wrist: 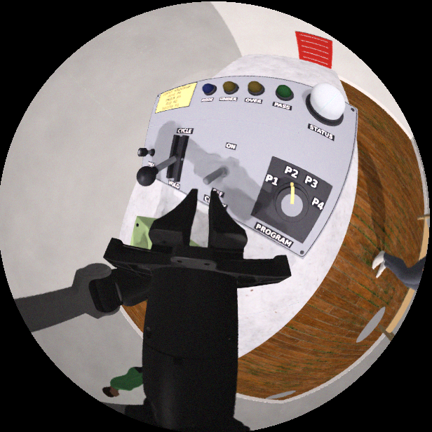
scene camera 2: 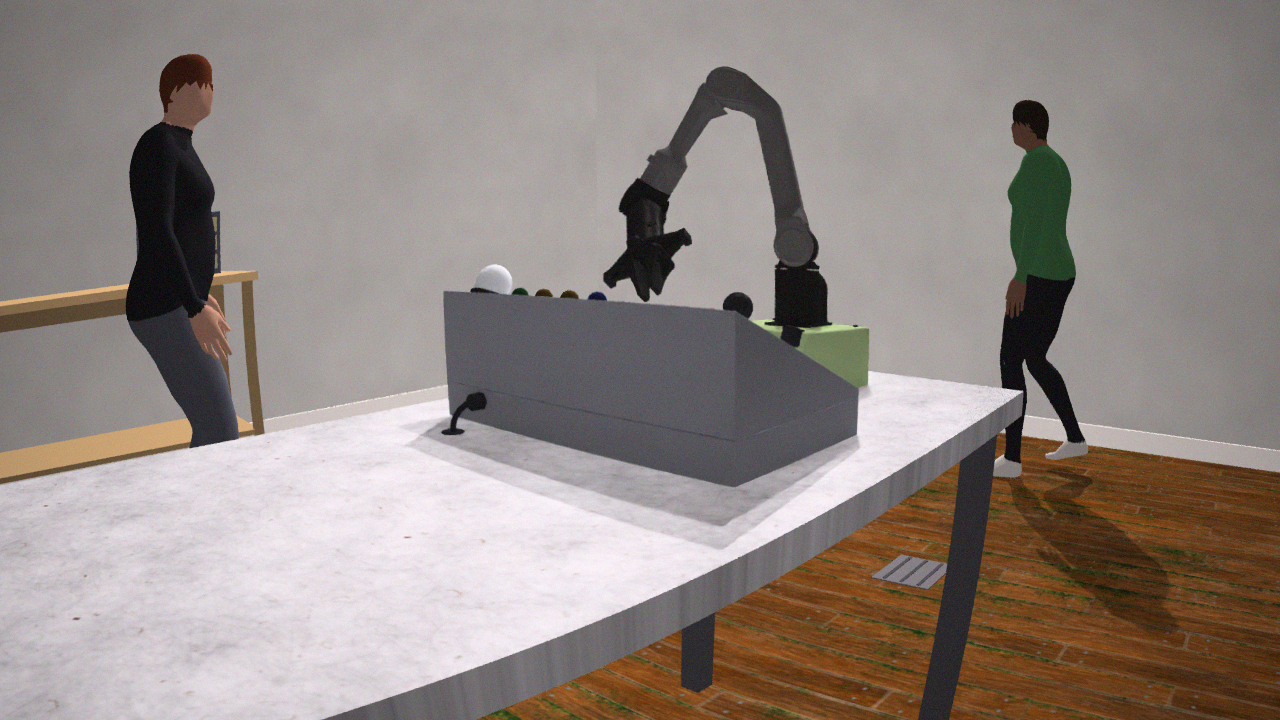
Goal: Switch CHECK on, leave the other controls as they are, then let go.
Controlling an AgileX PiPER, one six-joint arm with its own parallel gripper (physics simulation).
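The CHECK switch (wrist: 216, 175) is a short grey lever on the sloped panel in the wrist view, between its ON label (wrist: 230, 146) and a partly hidden OFF label (wrist: 217, 192). Its tip points down and left, away from ON. My gripper (wrist: 203, 196) (scene camera 2: 650, 288) is open, with nothing between its fingers. In the wrist view its fingertips show just below the lever, apart from it, and partly cover the lower labels. In the scene view it hangs above the console (scene camera 2: 590, 367), whose back hides the CHECK switch.
The black-knobbed CYCLE lever (wrist: 146, 175) and a small black knob (wrist: 146, 152) are left of CHECK. The PROGRAM dial (wrist: 292, 204) at right points to P2. Coloured lamps and the white STATUS dome (wrist: 327, 101) (scene camera 2: 493, 279) line the upper edge.
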